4 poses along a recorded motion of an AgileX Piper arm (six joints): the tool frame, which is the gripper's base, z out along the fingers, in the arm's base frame.
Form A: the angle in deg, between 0 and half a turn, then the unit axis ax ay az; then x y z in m.
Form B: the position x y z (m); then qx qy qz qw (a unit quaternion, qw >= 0). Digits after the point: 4 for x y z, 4 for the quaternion.
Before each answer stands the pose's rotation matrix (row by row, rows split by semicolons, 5 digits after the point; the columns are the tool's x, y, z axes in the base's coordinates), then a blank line. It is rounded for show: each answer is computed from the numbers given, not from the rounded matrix.
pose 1, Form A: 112.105 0.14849 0.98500 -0.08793 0.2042 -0.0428 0.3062
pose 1, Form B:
-0.34596 0.28277 0.89463; 0.11983 0.95901 -0.25678; -0.93057 0.01837 -0.36566

0.2042 -0.0428 0.3062 0.1232 0.8171 -0.0729 0.5584
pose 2, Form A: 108.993 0.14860 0.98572 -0.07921 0.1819 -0.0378 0.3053
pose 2, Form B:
-0.29618 0.26905 0.91645; 0.11925 0.96242 -0.24400; -0.94766 0.03702 -0.31714

0.1819 -0.0378 0.3053 0.1210 0.8025 -0.0645 0.5808
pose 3, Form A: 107.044 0.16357 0.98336 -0.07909 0.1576 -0.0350 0.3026
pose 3, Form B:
-0.25851 0.28361 0.92344; 0.13238 0.95731 -0.25695; -0.95690 0.05582 -0.28502

0.1576 -0.0350 0.3026 0.1315 0.7907 -0.0636 0.5945
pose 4, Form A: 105.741 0.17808 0.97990 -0.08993 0.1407 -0.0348 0.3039
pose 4, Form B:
-0.23097 0.30840 0.92279; 0.13528 0.94940 -0.28343; -0.96351 0.05937 -0.26101

0.1407 -0.0348 0.3039 0.1420 0.7812 -0.0717 0.6036
